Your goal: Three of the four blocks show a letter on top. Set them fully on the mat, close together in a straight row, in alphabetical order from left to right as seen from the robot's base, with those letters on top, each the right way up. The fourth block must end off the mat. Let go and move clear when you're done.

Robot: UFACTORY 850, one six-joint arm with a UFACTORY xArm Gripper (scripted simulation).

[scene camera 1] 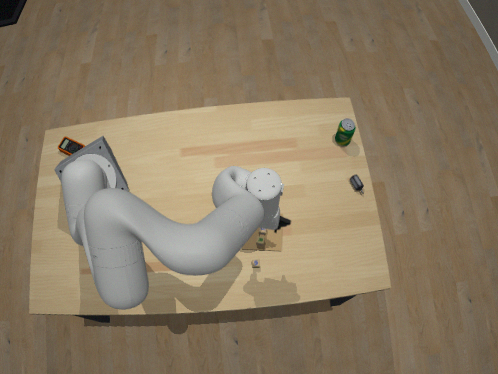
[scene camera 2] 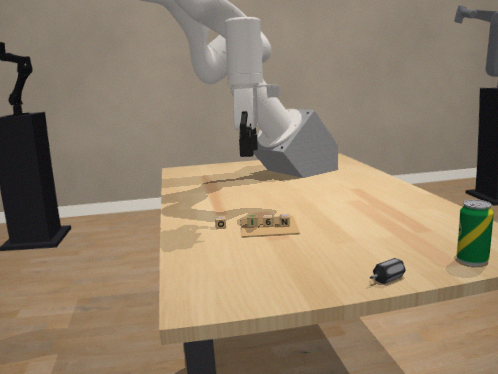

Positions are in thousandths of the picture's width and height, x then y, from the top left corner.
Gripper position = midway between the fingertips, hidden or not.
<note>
I see my gripper (scene camera 2: 501, 410) and a tan mat (scene camera 2: 521, 619).
</note>
